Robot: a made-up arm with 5 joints.
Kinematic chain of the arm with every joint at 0, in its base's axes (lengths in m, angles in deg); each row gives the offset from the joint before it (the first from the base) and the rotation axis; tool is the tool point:
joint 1: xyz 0 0 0.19 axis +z
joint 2: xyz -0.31 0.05 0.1 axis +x
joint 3: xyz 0.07 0 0.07 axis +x
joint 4: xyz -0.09 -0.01 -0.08 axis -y
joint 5: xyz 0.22 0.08 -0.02 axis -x
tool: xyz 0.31 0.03 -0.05
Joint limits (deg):
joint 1: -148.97..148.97
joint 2: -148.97..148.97
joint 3: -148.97..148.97
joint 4: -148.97..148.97
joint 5: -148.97..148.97
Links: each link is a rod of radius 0.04 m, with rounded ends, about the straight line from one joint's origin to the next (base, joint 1, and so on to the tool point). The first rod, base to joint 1, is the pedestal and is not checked.
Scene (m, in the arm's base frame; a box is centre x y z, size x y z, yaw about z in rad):
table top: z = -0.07
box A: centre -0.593 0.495 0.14 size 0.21 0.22 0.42 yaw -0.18
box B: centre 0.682 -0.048 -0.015 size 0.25 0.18 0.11 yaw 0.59
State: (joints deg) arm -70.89 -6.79 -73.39 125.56 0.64
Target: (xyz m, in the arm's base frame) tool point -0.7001 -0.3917 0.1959
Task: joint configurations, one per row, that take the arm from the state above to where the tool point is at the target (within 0.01 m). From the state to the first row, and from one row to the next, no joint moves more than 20 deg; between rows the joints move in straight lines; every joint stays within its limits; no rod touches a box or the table.
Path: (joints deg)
1: -56.94 2.59 -80.01 106.78 0.00
2: -42.98 11.97 -86.64 88.01 -0.65
3: -29.03 21.36 -93.26 69.23 -1.29
4: -15.07 30.74 -99.89 50.46 -1.93
5: -1.12 40.12 -106.51 31.68 -2.58
6: 12.84 49.50 -113.14 12.91 -3.22
7: 18.16 40.36 -109.74 32.34 -3.56
8: 23.48 31.21 -106.35 51.78 -3.89
9: 28.80 22.06 -102.96 71.22 -4.23
10: 34.12 12.92 -99.57 90.66 -4.57
11: 39.44 3.77 -96.17 110.09 -4.91
12: 44.76 -5.38 -92.78 129.53 -5.24
13: 50.08 -14.52 -89.39 148.97 -5.58

